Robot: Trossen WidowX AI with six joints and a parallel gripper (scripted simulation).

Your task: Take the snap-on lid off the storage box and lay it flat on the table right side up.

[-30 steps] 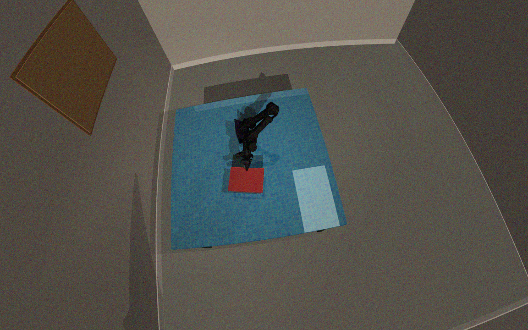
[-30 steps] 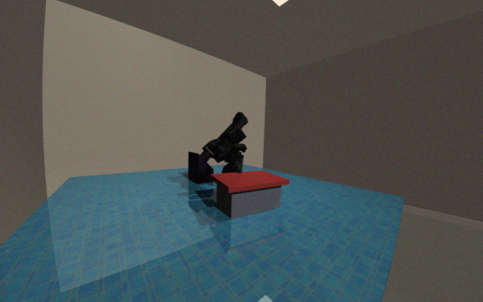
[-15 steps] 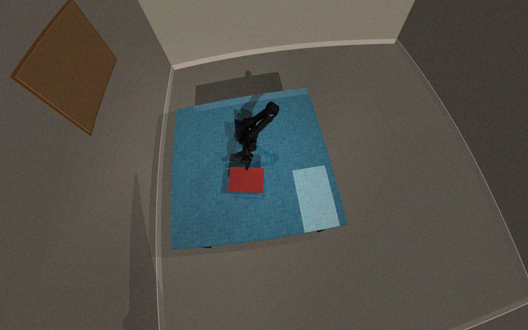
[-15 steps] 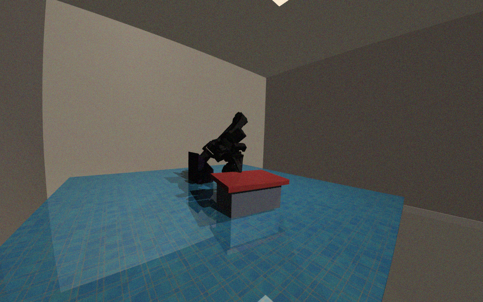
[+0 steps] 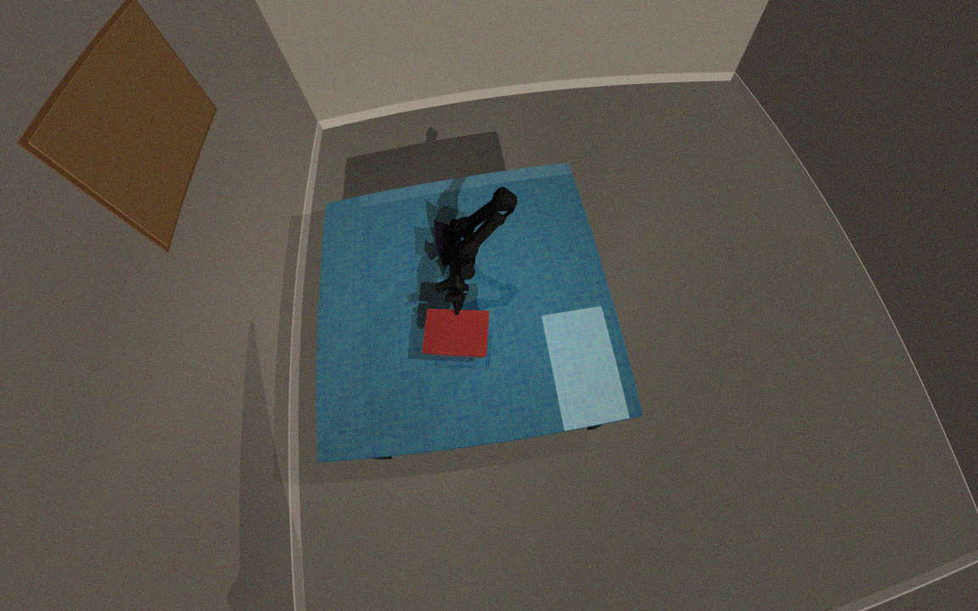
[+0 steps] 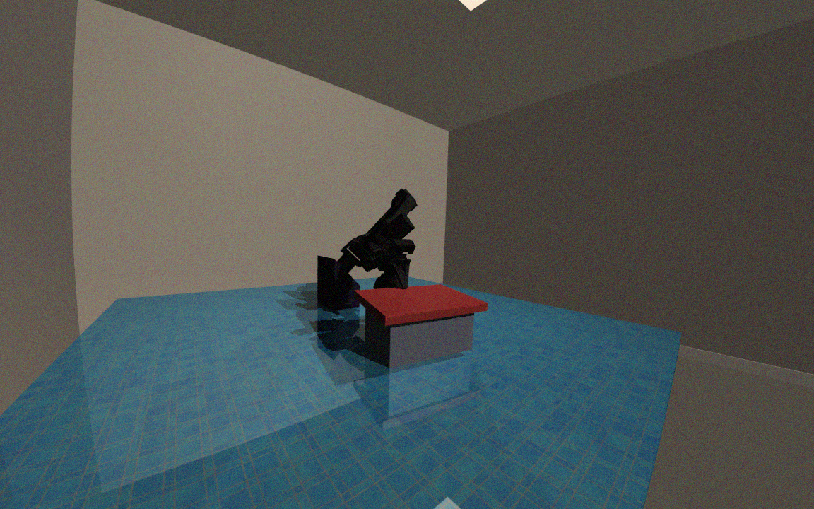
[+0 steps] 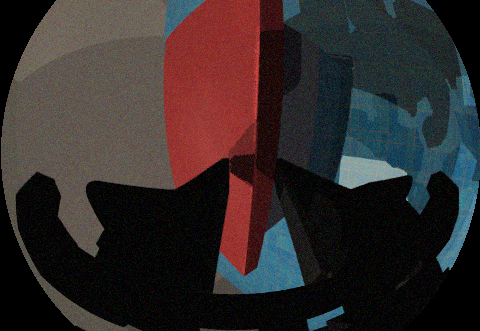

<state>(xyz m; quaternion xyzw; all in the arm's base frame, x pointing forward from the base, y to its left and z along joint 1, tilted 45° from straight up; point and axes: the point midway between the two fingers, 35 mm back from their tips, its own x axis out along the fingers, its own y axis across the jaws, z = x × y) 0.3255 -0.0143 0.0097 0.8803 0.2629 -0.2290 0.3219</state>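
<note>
My gripper tip is now 70 mm short of the red lid and 20 mm to the left of it. Round my gripper tip: storage box (70 mm ahead, 50 mm below, 20 mm to the right).
</note>
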